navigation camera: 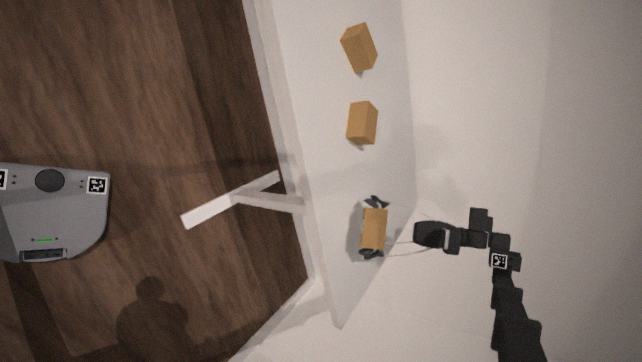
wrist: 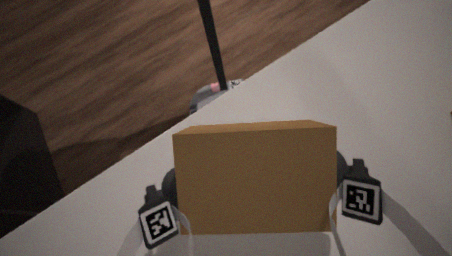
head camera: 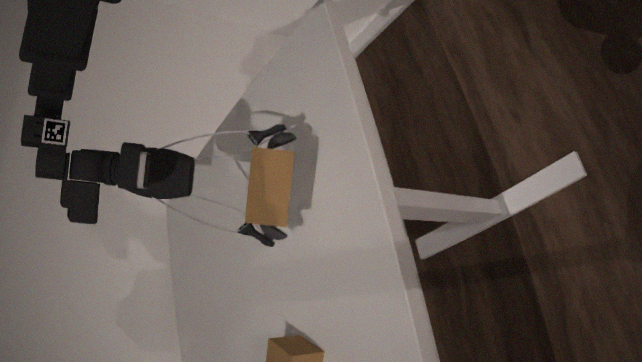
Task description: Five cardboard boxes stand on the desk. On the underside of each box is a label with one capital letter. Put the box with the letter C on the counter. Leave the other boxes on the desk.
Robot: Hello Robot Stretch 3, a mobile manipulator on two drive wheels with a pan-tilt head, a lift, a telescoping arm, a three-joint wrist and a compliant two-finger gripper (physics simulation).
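Frame: origin at the robot's base, x ahead, y left, z up, level; centimetres.
Where they show: gripper, fingertip midpoint: (navigation camera: 360,226) (head camera: 292,187); robot's base, origin of the base link: (navigation camera: 50,179).
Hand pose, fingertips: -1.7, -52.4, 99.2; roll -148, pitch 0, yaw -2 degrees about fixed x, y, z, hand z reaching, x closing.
Observation:
Things, the pixels of their top centre, and the offset from my fingertips, as dx, dy, dz. Level surfaces: height alone.
- held box, middle of its top: (head camera: 242,182) (navigation camera: 388,230) +0.1, -0.3, +6.9
- white desk, its level: dz -4.2
- second box, middle of its top: (navigation camera: 371,122) +25.2, +0.6, +0.8
- third box, middle of its top: (navigation camera: 369,45) +43.4, +4.8, +0.8
- brown wood floor, its level: dz -99.2
My gripper (head camera: 269,185) (navigation camera: 373,228) (wrist: 251,175) points down and is shut on a plain brown cardboard box, its two fingertips pressed on opposite ends. This held box (head camera: 270,200) (navigation camera: 374,232) (wrist: 255,190) is over the white desk (head camera: 340,270) (navigation camera: 325,175) (wrist: 400,75), with its shadow close beside it; whether it touches the desk top I cannot tell. Its underside and label are hidden. A second box (head camera: 295,351) (navigation camera: 362,122) stands on the desk, and a third box (navigation camera: 359,47) stands farther along. Their labels are hidden. The counter does not show.
The desk's white leg and foot (head camera: 542,182) (navigation camera: 207,212) stand on the brown wood floor (head camera: 490,275) (navigation camera: 125,90) (wrist: 100,50). My grey base (navigation camera: 60,215) is on the floor beside the desk. My dark mast (wrist: 212,45) rises in the wrist view. A pale wall is behind the arm.

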